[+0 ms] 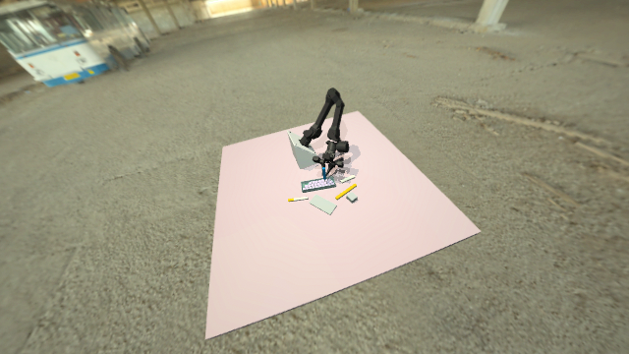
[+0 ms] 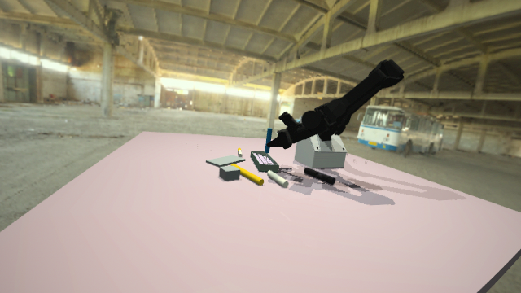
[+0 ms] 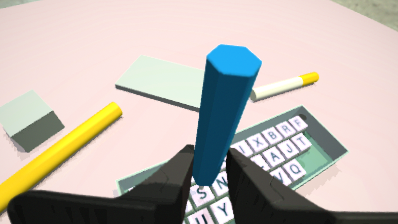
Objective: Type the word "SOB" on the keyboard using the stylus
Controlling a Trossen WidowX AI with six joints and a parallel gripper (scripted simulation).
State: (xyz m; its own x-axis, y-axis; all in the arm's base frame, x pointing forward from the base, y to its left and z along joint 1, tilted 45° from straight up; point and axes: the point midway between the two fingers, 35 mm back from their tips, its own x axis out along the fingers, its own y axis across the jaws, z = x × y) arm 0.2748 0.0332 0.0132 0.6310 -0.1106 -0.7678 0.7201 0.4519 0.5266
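Now: gripper tip 210 mm to the left of the white-and-yellow pen, 80 mm above it and 20 mm short of it. The rest, counted from my gripper tip: blue stylus 20 mm below; white cylinder 140 mm to the left, 80 mm below, 40 mm ahead; yellow rod 120 mm ahead, 80 mm to the left, 80 mm below.
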